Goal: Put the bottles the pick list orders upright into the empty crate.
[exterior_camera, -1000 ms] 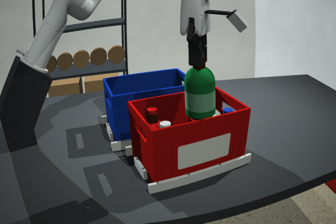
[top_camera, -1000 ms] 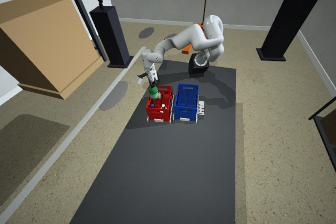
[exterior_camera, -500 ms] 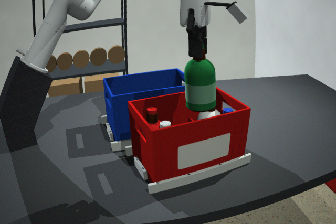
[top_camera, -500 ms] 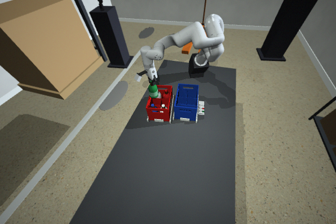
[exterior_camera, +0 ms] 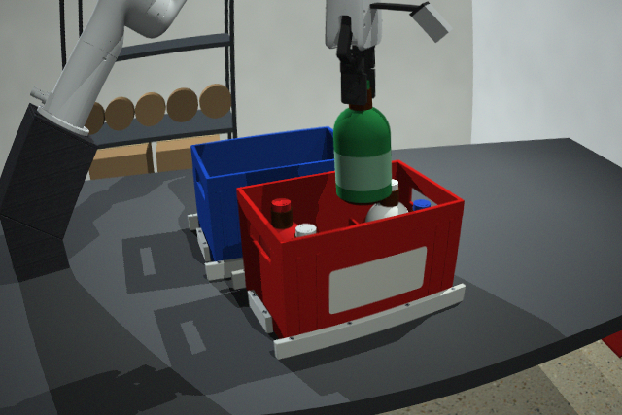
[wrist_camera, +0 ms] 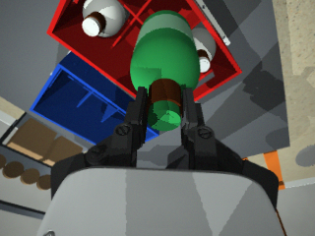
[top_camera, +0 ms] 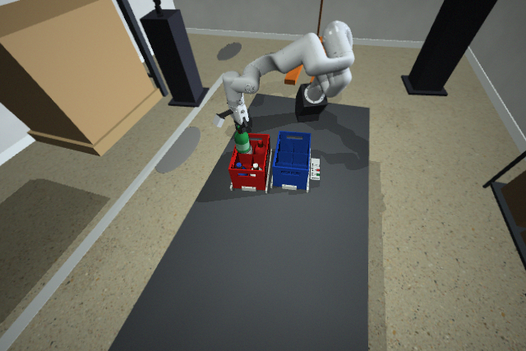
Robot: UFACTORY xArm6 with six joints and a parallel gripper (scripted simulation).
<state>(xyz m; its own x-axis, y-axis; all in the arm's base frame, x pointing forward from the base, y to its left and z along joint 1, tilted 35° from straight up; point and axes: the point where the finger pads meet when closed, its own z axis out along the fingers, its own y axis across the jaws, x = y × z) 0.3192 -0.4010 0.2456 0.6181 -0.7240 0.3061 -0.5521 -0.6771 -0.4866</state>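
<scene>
Now: the green-capped bottle 7 cm below my hand. Also, from my hand: red-capped bottle (25 cm below, 8 cm behind, 7 cm to the left); then blue-capped bottle (25 cm below, 10 cm ahead, 1 cm to the right); then red crate (25 cm below, 3 cm to the left).
</scene>
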